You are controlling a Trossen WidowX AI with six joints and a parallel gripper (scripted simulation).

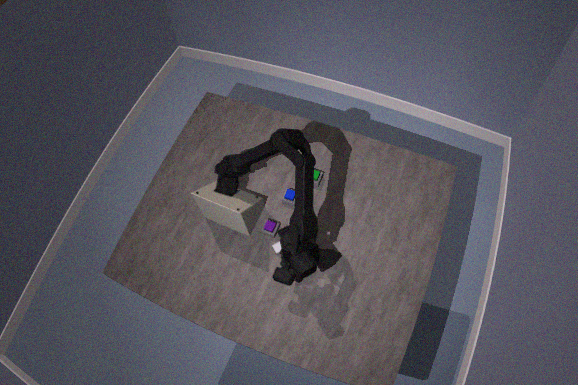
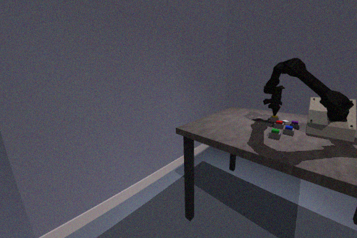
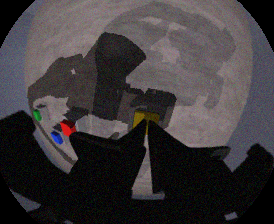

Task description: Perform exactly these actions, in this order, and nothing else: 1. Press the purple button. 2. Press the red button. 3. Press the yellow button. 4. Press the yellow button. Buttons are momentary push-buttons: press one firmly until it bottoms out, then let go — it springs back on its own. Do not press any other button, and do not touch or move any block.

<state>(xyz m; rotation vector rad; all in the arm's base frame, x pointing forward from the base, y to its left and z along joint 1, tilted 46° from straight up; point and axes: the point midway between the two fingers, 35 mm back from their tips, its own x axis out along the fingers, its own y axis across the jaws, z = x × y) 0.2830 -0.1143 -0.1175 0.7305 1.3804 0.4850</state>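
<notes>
My gripper tip is now 10 mm above the yellow button. From my gripper tip the other things lie so: purple button 110 mm behind, 110 mm to the left; then white block 70 mm behind, 50 mm to the left, 20 mm below; then red button 30 mm behind, 150 mm to the left.
</notes>
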